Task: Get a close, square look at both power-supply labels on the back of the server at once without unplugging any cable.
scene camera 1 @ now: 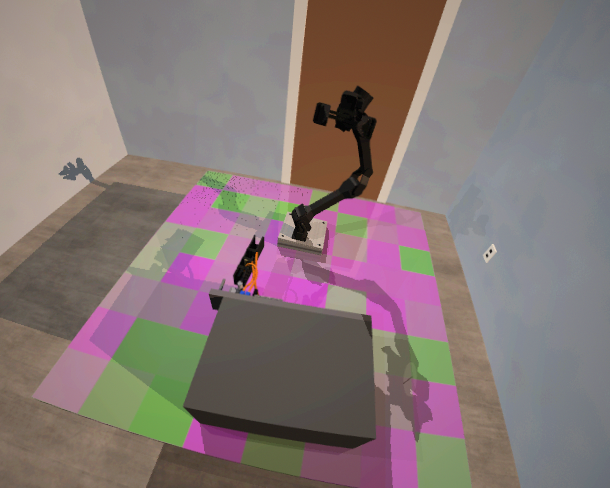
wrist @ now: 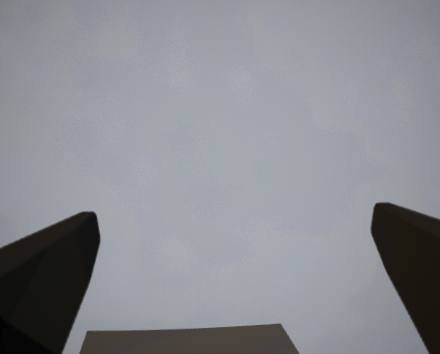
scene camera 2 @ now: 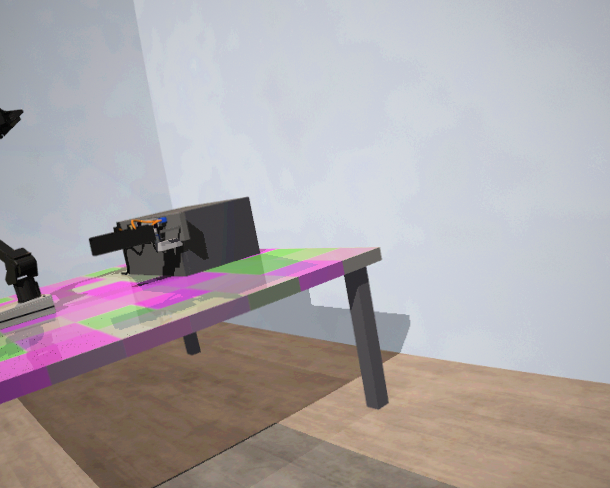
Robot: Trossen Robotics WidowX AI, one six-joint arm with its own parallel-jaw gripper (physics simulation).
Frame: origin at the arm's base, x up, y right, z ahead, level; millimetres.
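Seen in the pictures: gripper, between the fingertips: (scene camera 1: 341,123) (wrist: 236,222) (scene camera 2: 21,114); arm's base, origin of its link: (scene camera 1: 299,235) (scene camera 2: 29,299).
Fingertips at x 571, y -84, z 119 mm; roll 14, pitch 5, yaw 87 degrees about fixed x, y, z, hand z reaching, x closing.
Offsets run from my fingertips to a thing's top centre. "spot": to the spot under its first point. Level surfaces: height alone.
The server (scene camera 1: 284,371) (scene camera 2: 218,239) is a dark grey box on the checkered table @[dx -619 mm] (scene camera 1: 162,340) (scene camera 2: 254,267). In the wrist view, part of the server's top @[dx -413 mm] (wrist: 190,342) shows at the bottom edge, and its back panel is out of frame. The power-supply labels cannot be made out in any view. Orange cables @[spot: dx -407, dy +173, dz +240 mm] (scene camera 1: 255,267) (scene camera 2: 144,222) run to blue plugs @[spot: dx -420, dy +174, dz +334 mm] (scene camera 1: 245,293) (scene camera 2: 162,219) at the server's back. My gripper (scene camera 1: 334,112) (wrist: 236,222) is open and empty, raised high above the table on the server's back side. It is partly cut off at scene camera 2's left edge.
A long black part @[spot: dx -432, dy +215, dz +209 mm] (scene camera 1: 246,262) (scene camera 2: 111,241) sticks out from the server's back beside the cables, towards the arm's side. The arm's base plate (scene camera 1: 315,231) (scene camera 2: 40,305) sits on the table behind the server. A brown door (scene camera 1: 356,45) and walls stand around the table.
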